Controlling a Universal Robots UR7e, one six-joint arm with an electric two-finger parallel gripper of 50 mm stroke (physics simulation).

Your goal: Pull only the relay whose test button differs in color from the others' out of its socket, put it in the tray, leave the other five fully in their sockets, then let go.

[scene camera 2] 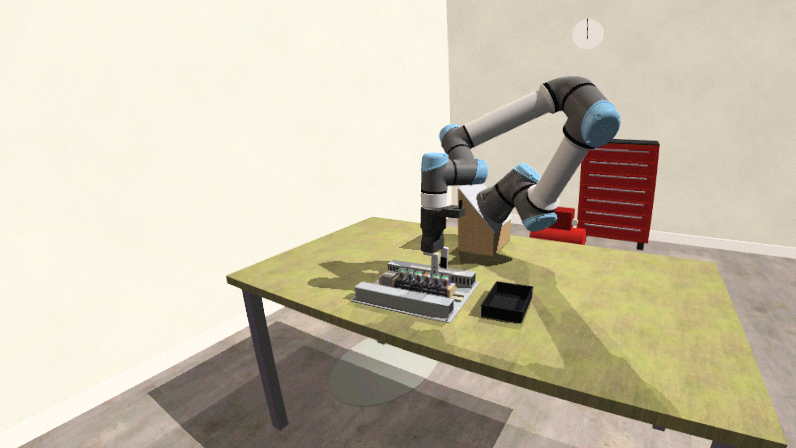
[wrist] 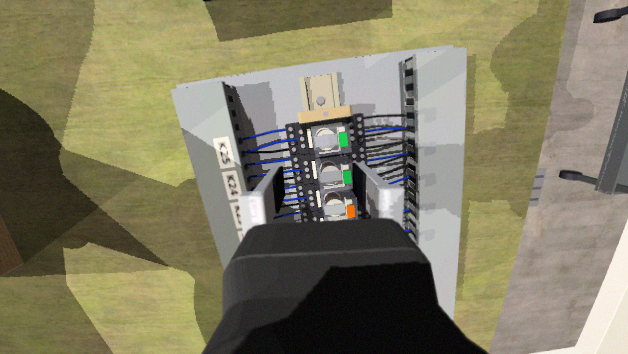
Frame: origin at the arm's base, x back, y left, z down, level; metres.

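Seen in the pictures: gripper, fingertip midpoint: (scene camera 2: 439,270) (wrist: 318,179); arm's base, origin of the base link: (scene camera 2: 490,207).
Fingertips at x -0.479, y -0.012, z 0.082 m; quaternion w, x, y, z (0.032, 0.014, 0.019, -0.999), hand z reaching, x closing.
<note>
Offsets run from my fingertips to a thing's middle. "spot": to the spot under its first point.
The relay with the orange test button @(dz +0.029, dx -0.015, dy -0.033 m) (scene camera 2: 426,275) (wrist: 335,205) sits in the socket row, third from the end block in the wrist view. Two relays with green buttons, the end one @(dz +0.029, dx -0.014, dy +0.025 m) (wrist: 326,139) and its neighbour @(dz +0.029, dx -0.014, dy -0.004 m) (wrist: 330,174), sit beyond it; other green-buttoned relays show in the scene view. My gripper (scene camera 2: 440,263) (wrist: 318,179) is open and empty, low above the row, its fingers on either side of the row near the orange-buttoned relay. The gripper body hides the nearer relays in the wrist view. The black tray @(spot: dz +0.066, dx -0.077, dy +0.215 m) (scene camera 2: 501,316) stands right of the relay panel @(spot: dz +0.074, dx +0.023, dy +0.079 m) (scene camera 2: 466,294) (wrist: 377,75).
Grey wiring ducts run along both sides of the row, one in front @(spot: dz +0.041, dx -0.137, dy -0.048 m) (scene camera 2: 403,299) (wrist: 440,175) and one behind (scene camera 2: 465,278) (wrist: 197,125). Blue and black wires lead to the sockets. A wooden block with a slanted top (scene camera 2: 474,236) stands behind. A red cabinet (scene camera 2: 618,194) stands beyond the table.
</note>
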